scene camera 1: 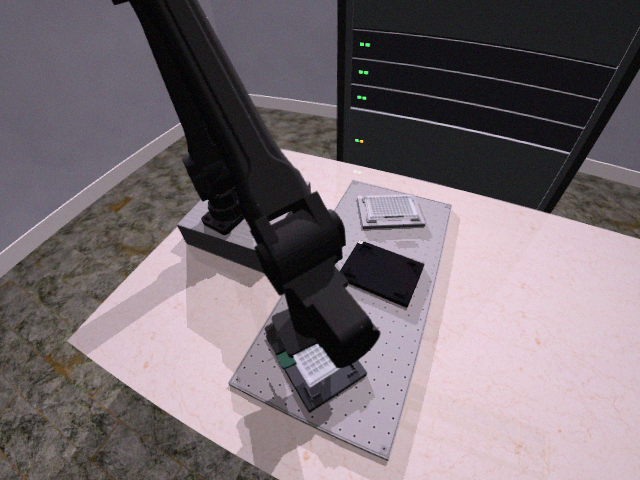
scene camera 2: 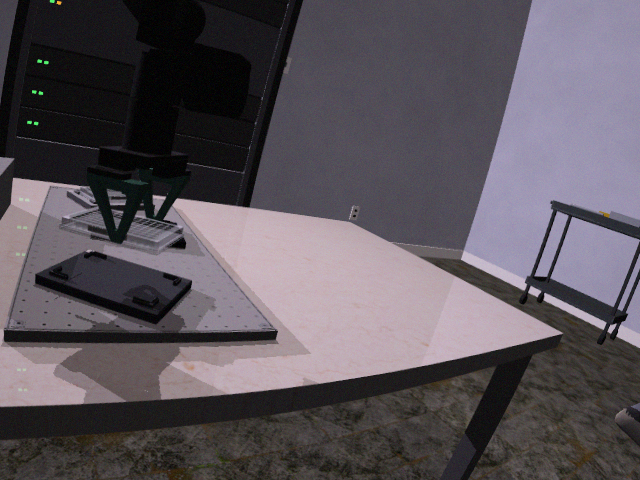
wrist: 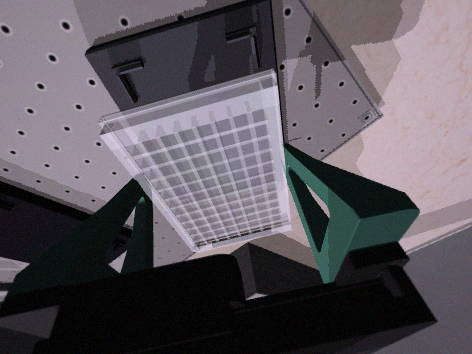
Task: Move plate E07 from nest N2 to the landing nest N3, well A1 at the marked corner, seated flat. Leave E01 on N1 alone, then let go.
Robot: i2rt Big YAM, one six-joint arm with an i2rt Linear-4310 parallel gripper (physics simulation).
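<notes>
Plate E07 (scene camera 1: 314,365) (scene camera 2: 149,233) (wrist: 225,150), clear with a grid of wells, hangs roughly level between the fingers of my gripper (scene camera 2: 136,229) (wrist: 213,165), which is shut on its long sides. The plate is raised above nest N2 (scene camera 1: 330,393) (scene camera 2: 103,281) (wrist: 170,70), the dark nest at the near end, with a visible gap. Landing nest N3 (scene camera 1: 382,272), black and bare, has a small white mark at one corner; the held plate mostly hides it in scene camera 2. Plate E01 (scene camera 1: 391,207) sits on nest N1 (scene camera 1: 395,225) at the far end. The plate's well labels are unreadable.
All three nests are on a grey perforated board (scene camera 1: 392,341) (scene camera 2: 222,304) (wrist: 50,100) on the pale table (scene camera 1: 516,310) (scene camera 2: 330,289). The arm's grey base block (scene camera 1: 222,248) is beside the board. A dark equipment rack (scene camera 1: 439,165) stands behind the table.
</notes>
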